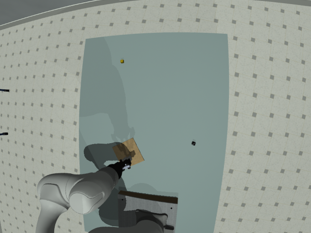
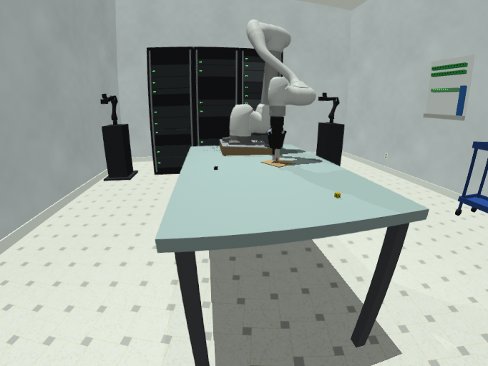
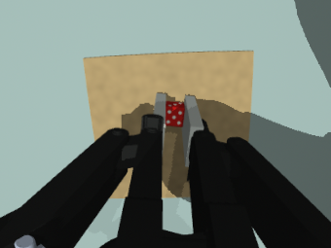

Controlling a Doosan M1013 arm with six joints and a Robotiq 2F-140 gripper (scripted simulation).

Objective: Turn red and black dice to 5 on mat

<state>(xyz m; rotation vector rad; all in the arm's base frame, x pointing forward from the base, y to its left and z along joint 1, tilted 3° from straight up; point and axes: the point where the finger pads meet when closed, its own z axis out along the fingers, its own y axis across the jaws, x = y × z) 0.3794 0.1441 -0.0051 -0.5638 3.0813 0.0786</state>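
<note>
My hand is 3 cm above the red die. The rest, counted from my hand: black die (11 cm ahead, 34 cm to the right, 4 cm below); then tan mat (2 cm ahead, 1 cm to the left, 4 cm below); then yellow die (54 cm ahead, 6 cm to the left, 4 cm below).
</note>
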